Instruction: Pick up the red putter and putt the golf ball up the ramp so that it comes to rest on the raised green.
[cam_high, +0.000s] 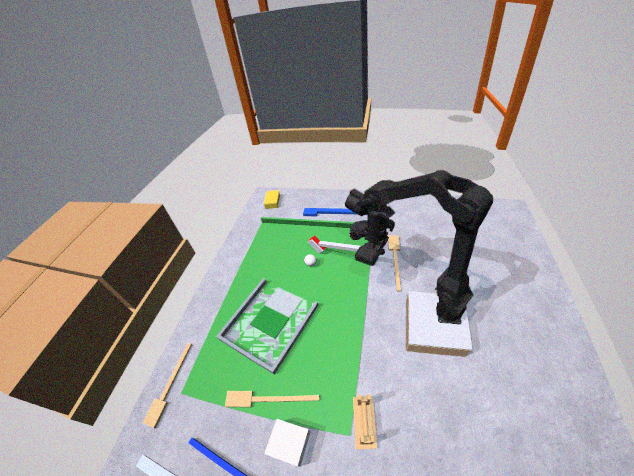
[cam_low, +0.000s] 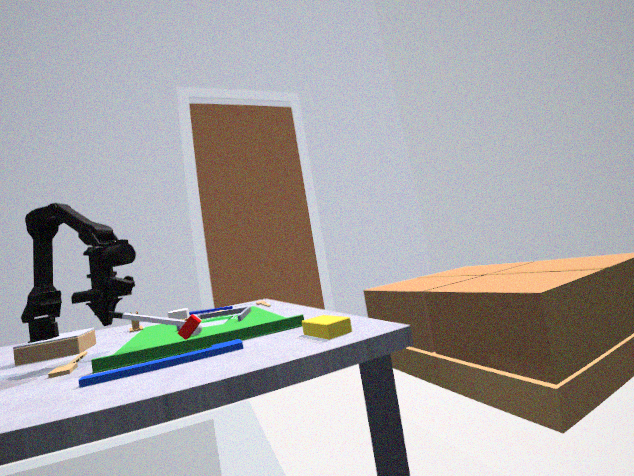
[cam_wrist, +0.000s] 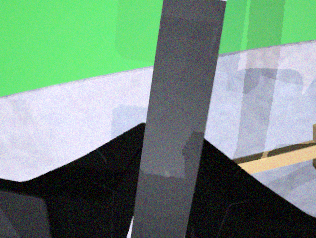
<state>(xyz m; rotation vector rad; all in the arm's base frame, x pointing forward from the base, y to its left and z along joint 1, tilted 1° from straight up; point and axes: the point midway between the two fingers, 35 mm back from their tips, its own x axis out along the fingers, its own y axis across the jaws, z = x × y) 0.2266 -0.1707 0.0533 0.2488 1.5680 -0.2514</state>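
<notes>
My gripper tip is 110 mm short of the red putter and 30 mm to the left of it. From my gripper tip the other things lie so: wooden stand 20 mm behind, 470 mm to the left, 40 mm below; then white golf ball 230 mm ahead, 10 mm to the right, 50 mm below; then green mat 250 mm ahead, 140 mm to the left, 70 mm below.
</notes>
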